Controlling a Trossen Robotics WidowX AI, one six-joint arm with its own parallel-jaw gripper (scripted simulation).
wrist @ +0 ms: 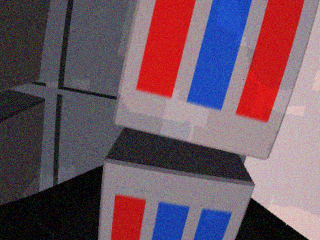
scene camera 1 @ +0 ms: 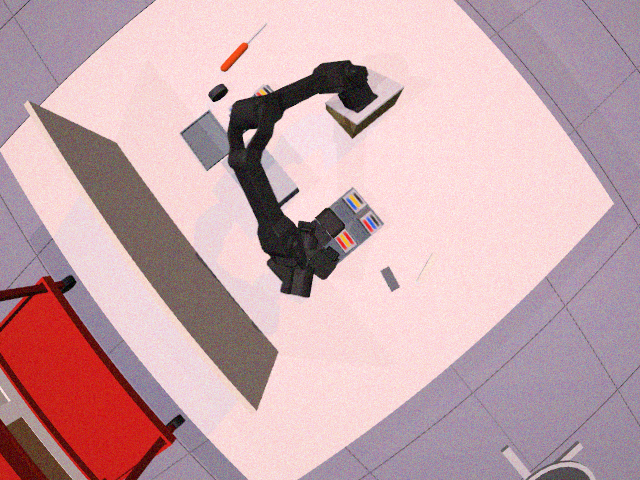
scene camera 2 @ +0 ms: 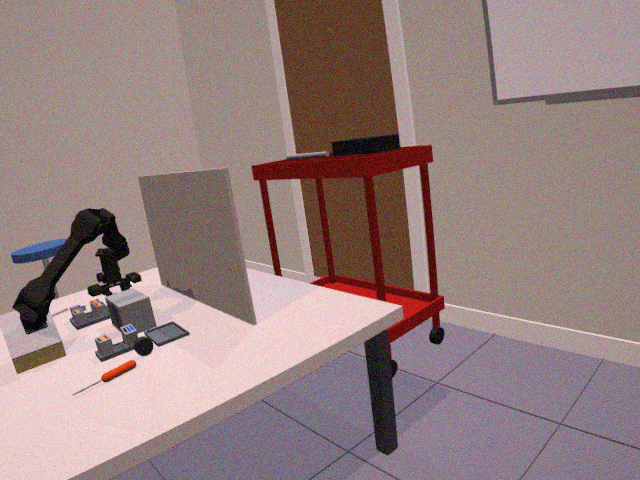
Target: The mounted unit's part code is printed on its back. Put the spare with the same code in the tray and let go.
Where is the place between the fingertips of my gripper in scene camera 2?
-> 120, 306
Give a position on a tall grey panel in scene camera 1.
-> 217, 328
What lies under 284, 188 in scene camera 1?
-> A mounted unit.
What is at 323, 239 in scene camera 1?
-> My gripper.
